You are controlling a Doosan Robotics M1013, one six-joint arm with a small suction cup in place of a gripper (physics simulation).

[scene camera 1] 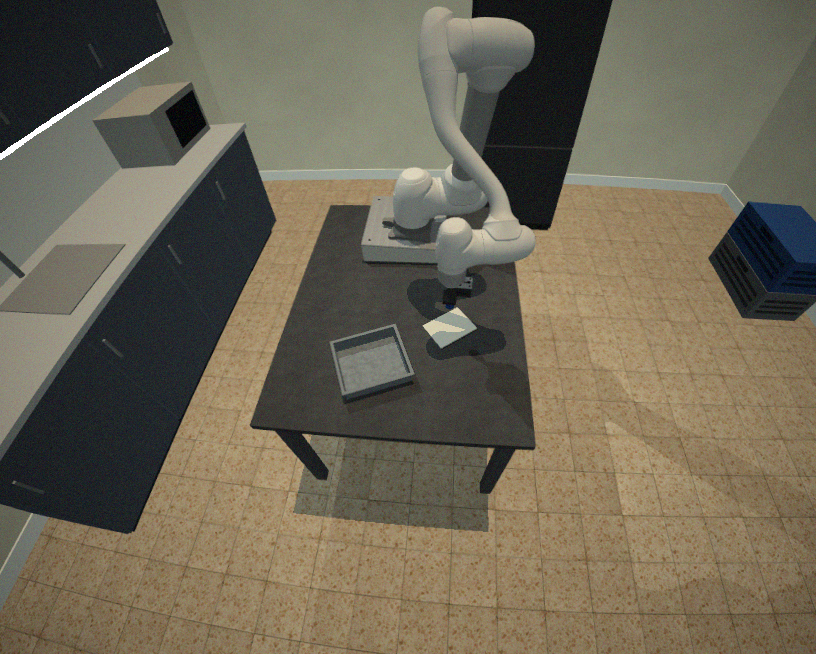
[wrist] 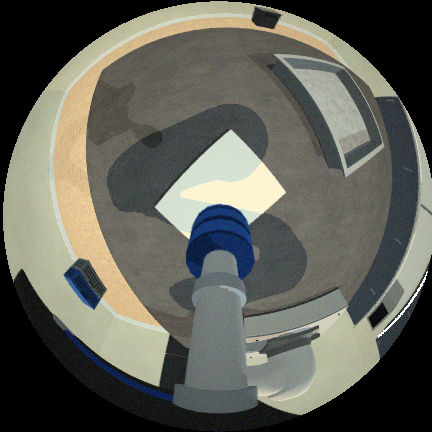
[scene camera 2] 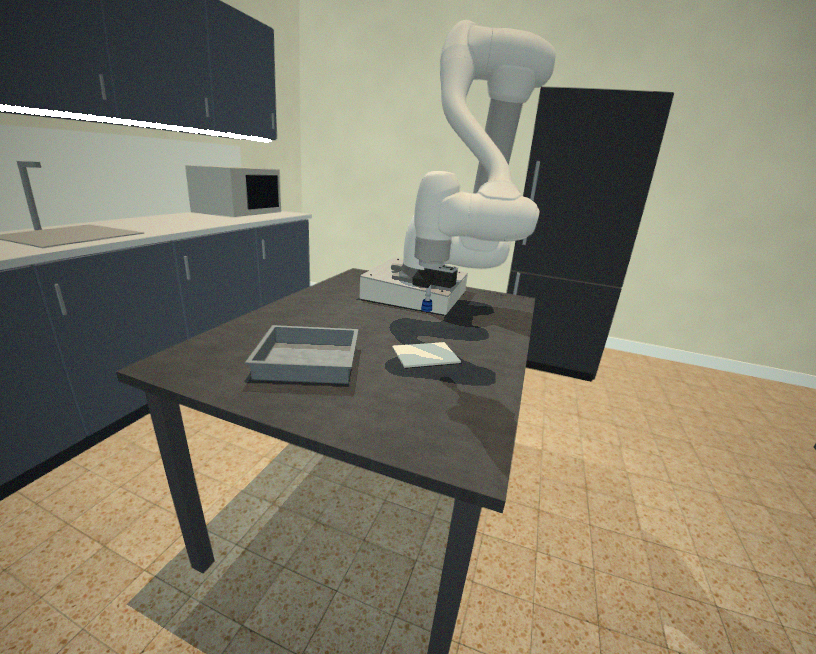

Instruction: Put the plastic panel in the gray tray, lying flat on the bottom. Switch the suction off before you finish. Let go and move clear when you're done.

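Where they show: end effector, tool point: (scene camera 1: 449,306) (wrist: 220,230) (scene camera 2: 426,309); arm's base, origin of the base link: (scene camera 1: 411,227) (wrist: 287,341).
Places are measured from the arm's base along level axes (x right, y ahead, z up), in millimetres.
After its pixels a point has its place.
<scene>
The plastic panel (scene camera 1: 450,328) @[x -215, y 480, z -81 mm] (scene camera 2: 426,354) @[x -216, y 480, z -81 mm] (wrist: 227,175) @[x -197, y 504, z -81 mm], a thin pale square plate, lies flat on the dark table. The gray tray (scene camera 1: 345,394) @[x 96, y 821, z -38 mm] (scene camera 2: 301,372) @[x -5, y 763, z -62 mm] (wrist: 310,117) @[x -53, y 610, z -78 mm] stands upright beside it, apart from the panel, on the side toward the kitchen counter; its bottom shows bare. My gripper, a blue suction cup (scene camera 1: 449,306) (scene camera 2: 427,306) (wrist: 220,240), points down and hangs above the table near the panel's edge on the robot base side. In scene camera 2 a gap shows between the cup and the table. The cup is open and holds nothing.
The robot's base box (scene camera 1: 398,253) @[x 39, y 134, z -37 mm] (scene camera 2: 395,292) @[x 46, y 134, z -36 mm] (wrist: 295,315) @[x -4, y 131, z -51 mm] stands at the back of the dark table (scene camera 1: 442,408) @[x -218, y 805, z -87 mm] (scene camera 2: 408,415) @[x -283, y 761, z -87 mm]. A counter with a microwave (scene camera 1: 153,126) (scene camera 2: 231,190) runs along the left. Blue and gray crates (scene camera 1: 773,258) (wrist: 85,283) stand on the floor at the right.
</scene>
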